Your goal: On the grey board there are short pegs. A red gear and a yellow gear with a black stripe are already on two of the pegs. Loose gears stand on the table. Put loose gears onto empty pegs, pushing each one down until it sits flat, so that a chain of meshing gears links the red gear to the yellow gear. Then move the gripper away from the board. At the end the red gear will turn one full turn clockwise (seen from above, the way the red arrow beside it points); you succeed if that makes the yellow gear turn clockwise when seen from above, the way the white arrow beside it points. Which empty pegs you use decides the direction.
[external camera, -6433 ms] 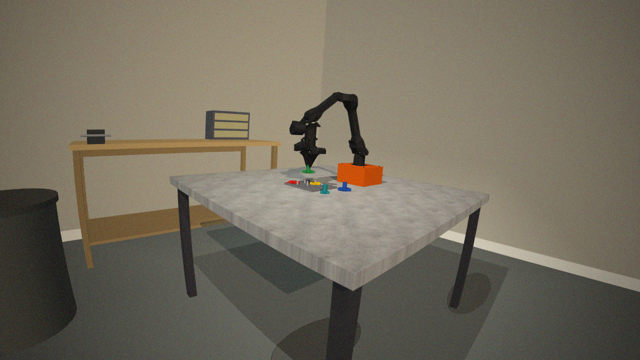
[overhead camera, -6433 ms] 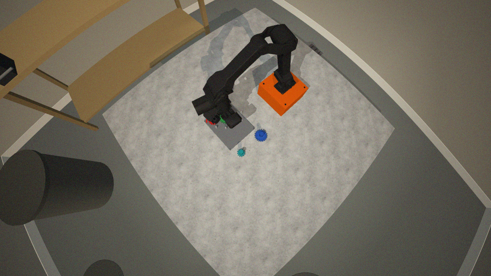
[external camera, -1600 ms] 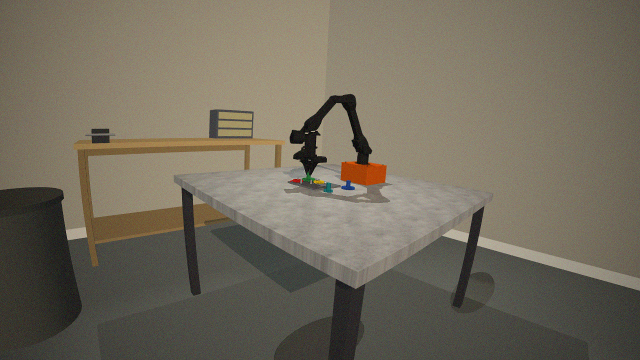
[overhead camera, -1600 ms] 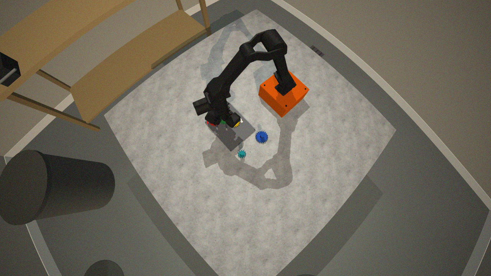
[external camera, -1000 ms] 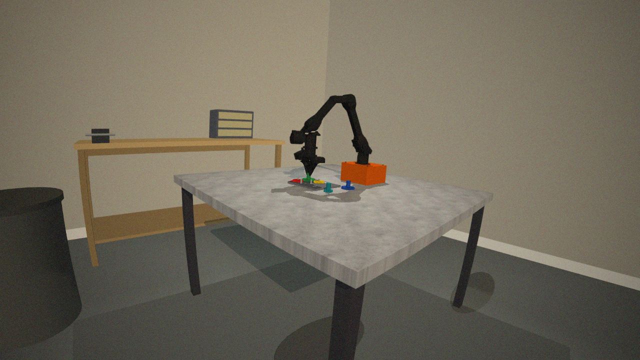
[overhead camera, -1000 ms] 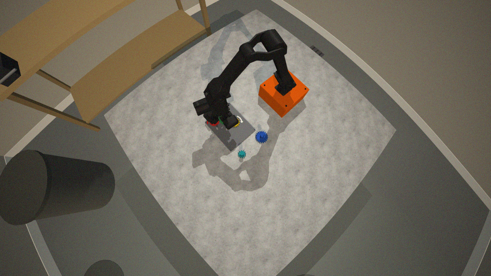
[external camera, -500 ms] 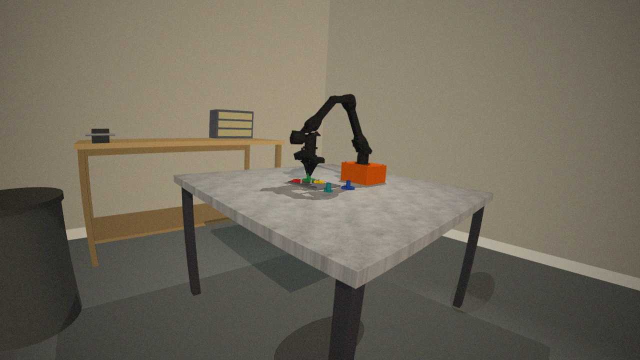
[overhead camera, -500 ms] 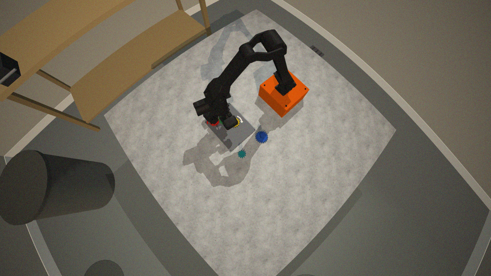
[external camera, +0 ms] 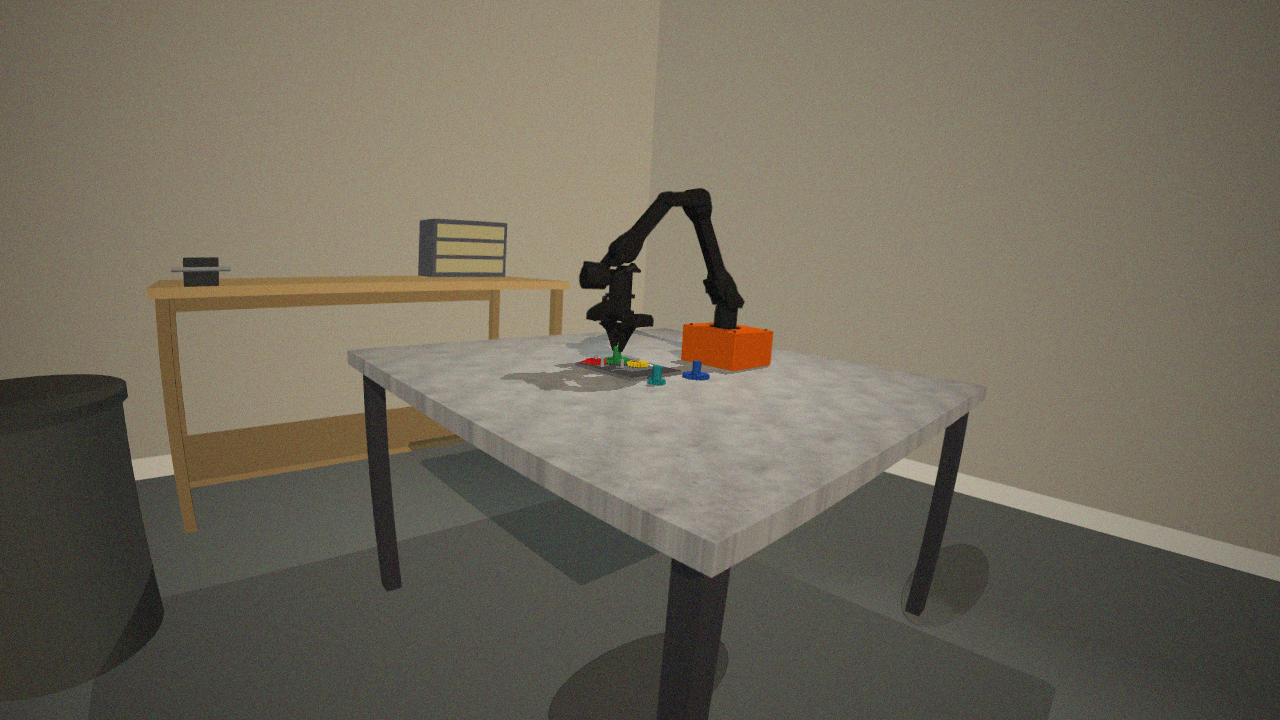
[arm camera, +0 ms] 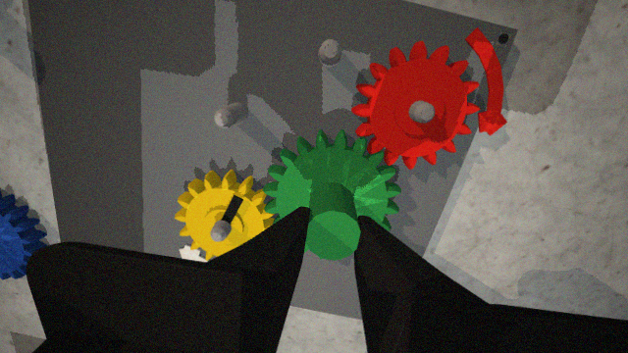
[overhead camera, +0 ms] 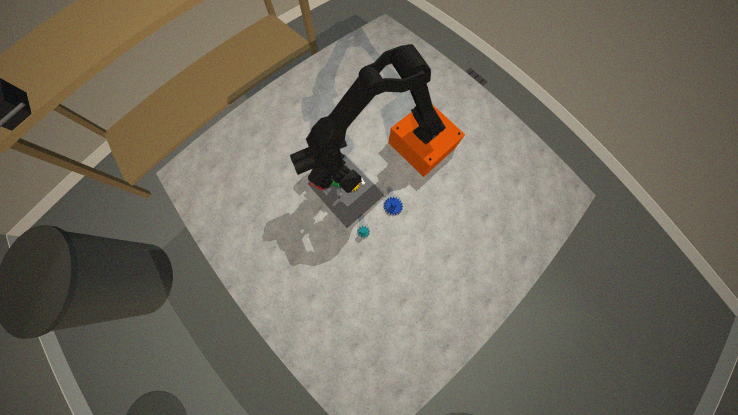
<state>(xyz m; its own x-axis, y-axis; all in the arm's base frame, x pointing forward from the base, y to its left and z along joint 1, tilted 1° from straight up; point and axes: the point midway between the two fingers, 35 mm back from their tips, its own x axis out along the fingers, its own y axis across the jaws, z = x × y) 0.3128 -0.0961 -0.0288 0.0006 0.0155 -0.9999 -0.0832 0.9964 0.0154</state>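
The green gear lies 10 mm below my gripper tip. The rest, counted from my gripper tip: teal gear (50 mm ahead, 200 mm to the left, 20 mm below); then red gear (50 mm ahead, 30 mm to the right, 20 mm below); then yellow gear (30 mm behind, 50 mm to the left, 20 mm below).
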